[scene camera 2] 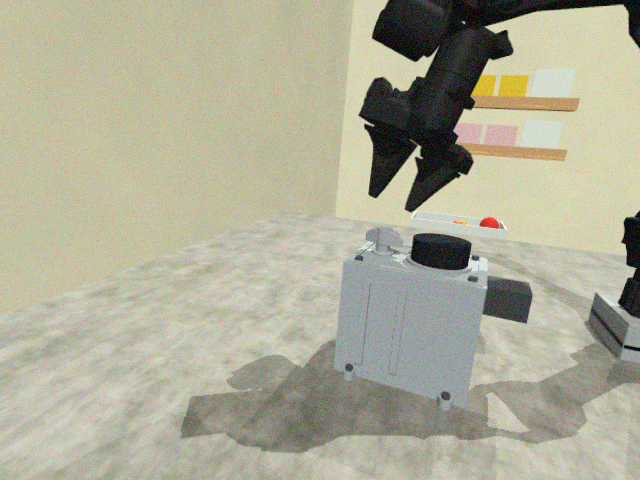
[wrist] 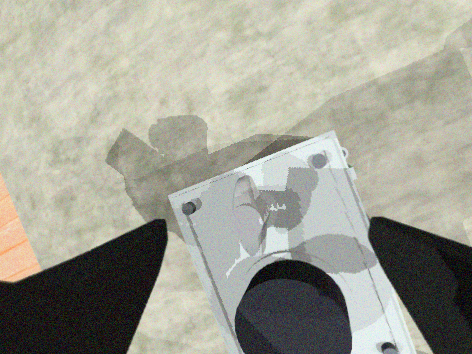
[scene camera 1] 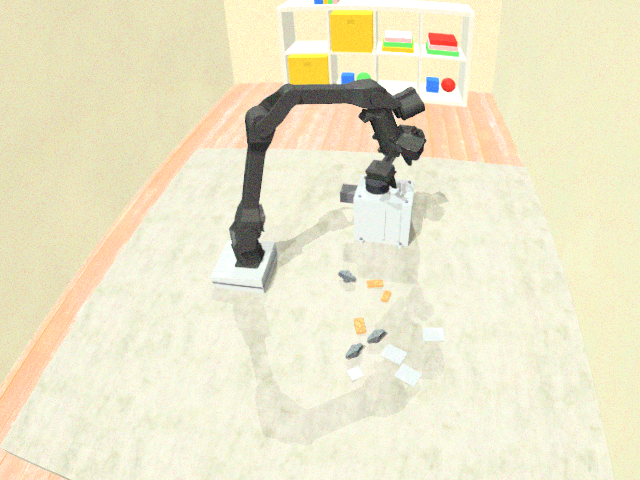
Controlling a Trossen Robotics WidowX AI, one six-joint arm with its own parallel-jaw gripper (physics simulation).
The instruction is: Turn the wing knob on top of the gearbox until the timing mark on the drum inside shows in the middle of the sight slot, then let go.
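Places are measured from the arm's base along level axes (x ahead, y left, z up), in metres.
Pixels of known places: gripper, fingertip midpoint: (scene camera 2: 391, 204) (wrist: 267, 228) (scene camera 1: 402, 176); arm's base at its link origin: (scene camera 1: 250, 259).
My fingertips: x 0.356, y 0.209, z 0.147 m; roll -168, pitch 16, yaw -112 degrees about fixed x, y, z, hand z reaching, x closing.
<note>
For each thing: its top centre in the pictures, then the offset to it from my fingertips. "pt": a spot on its surface instead. Level surfaces: height alone.
- pale grey gearbox at its top centre: (wrist: 288, 343) (scene camera 2: 443, 233) (scene camera 1: 377, 177) dy +0.020, dx -0.067, dz -0.023 m
- round black cap at a spot on its surface: (wrist: 295, 315) (scene camera 1: 380, 181) pt dy +0.013, dx -0.057, dz -0.030 m
- dark block at a spot on its surface: (scene camera 2: 509, 298) pt dy +0.044, dx -0.144, dz -0.077 m
- mat at its surface level: dz -0.194 m
The pale grey gearbox (scene camera 1: 382, 222) (scene camera 2: 413, 320) (wrist: 345, 220) stands upright on the mat. Its pale wing knob (scene camera 2: 383, 238) (wrist: 247, 215) sits at one end of the top, beside a round black cap (scene camera 1: 377, 186) (scene camera 2: 442, 251) (wrist: 295, 315). In the wrist view the knob's wings run nearly up and down the picture. My gripper (scene camera 1: 401, 174) (scene camera 2: 391, 203) (wrist: 267, 228) is open and empty, its fingertips above the gearbox top and apart from the knob. In the wrist view the knob shows between the two fingers, a little nearer the left one. I cannot make out the sight slot, drum or timing mark.
A dark block (scene camera 1: 347, 193) (scene camera 2: 509, 298) juts from the gearbox's side. Orange pieces (scene camera 1: 375, 283), grey pieces (scene camera 1: 376, 335) and white tiles (scene camera 1: 408, 374) lie on the mat (scene camera 1: 155, 351). A white tray (scene camera 2: 444, 223) with a red ball (scene camera 2: 489, 223) stands behind the gearbox in scene camera 2.
</note>
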